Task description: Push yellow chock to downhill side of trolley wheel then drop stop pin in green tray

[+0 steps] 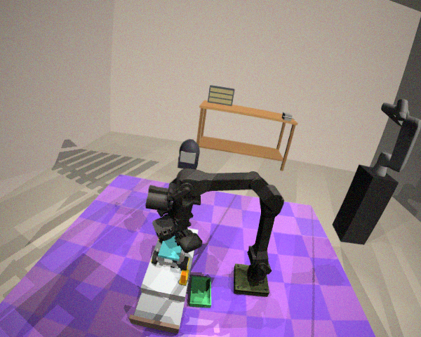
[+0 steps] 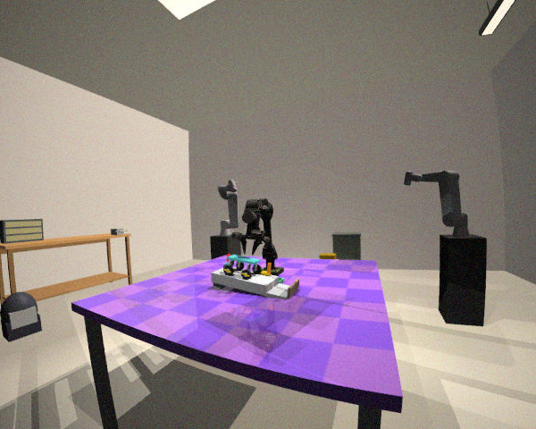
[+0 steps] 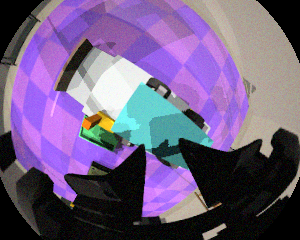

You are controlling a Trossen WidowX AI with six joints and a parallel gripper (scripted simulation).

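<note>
Right now the red-headed stop pin is 14 cm to the right of my gripper tip and 4 cm below it. From my gripper tip the other things lie so: grey ramp (13 cm below, 2 cm to the right, 1 cm ahead); then trolley (6 cm below, 3 cm to the right, 1 cm ahead); then green tray (18 cm below, 12 cm behind, 6 cm to the left).
</note>
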